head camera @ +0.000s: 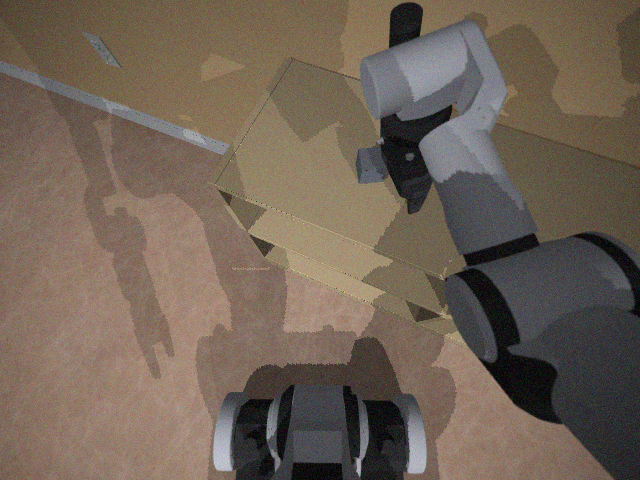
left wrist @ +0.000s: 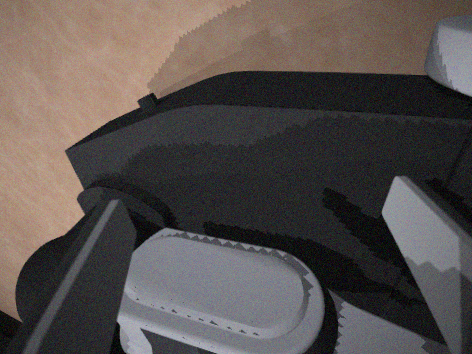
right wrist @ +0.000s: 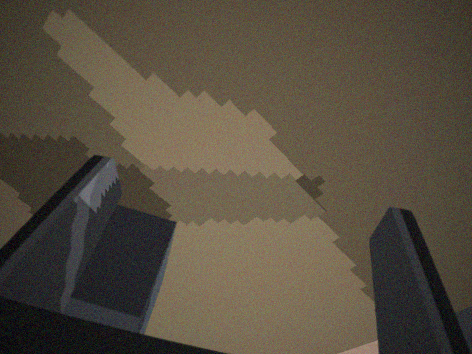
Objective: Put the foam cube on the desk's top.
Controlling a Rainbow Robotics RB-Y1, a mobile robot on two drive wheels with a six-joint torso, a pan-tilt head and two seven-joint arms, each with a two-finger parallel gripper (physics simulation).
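Places are measured from the robot's base along level axes (x ahead, y left, z up), in millimetres.
Pixels of known places: left gripper, fingertip midpoint: (left wrist: pixel 258 205); right gripper, fingertip midpoint: (head camera: pixel 402 187) (right wrist: pixel 244 199).
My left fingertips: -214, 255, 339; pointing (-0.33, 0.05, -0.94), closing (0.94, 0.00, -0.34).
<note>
For each thing: its top centre in the pictures, then the offset to it from my left fingertips, as dx, dy, dz. "*": a spot on its surface instead. Level surfaces: height alone.
- blue-grey foam cube at its top centre: (right wrist: pixel 73 332) (head camera: pixel 372 158) +790, -356, +321
- tan wooden desk top at its surface level: dz +273
- small grey flat piece at a spot on its surface: (head camera: pixel 102 49) * +1393, +484, +73
- pinkish floor at its surface level: dz -337
The blue-grey foam cube (head camera: pixel 370 165) (right wrist: pixel 132 260) appears to rest on the tan wooden desk top (head camera: pixel 305 180) (right wrist: pixel 225 280). In the right wrist view it is low, beside the finger at the picture's left and partly covered by it. My right gripper (head camera: pixel 412 198) (right wrist: pixel 244 199) is open over the desk top, its fingers wide apart and not gripping the cube. In the head camera the cube shows at the picture's left of this gripper, partly hidden by it. My left gripper (left wrist: pixel 258 205) is open and empty, above dark and light parts of my own body.
Open compartments show along the desk's front side (head camera: pixel 310 232). A long grey strip (head camera: pixel 155 125) runs up to the desk's left corner. A small grey flat piece (head camera: pixel 102 49) lies at the upper left. My wheeled base (head camera: pixel 317 434) is at the bottom, on pinkish floor (head camera: pixel 62 310).
</note>
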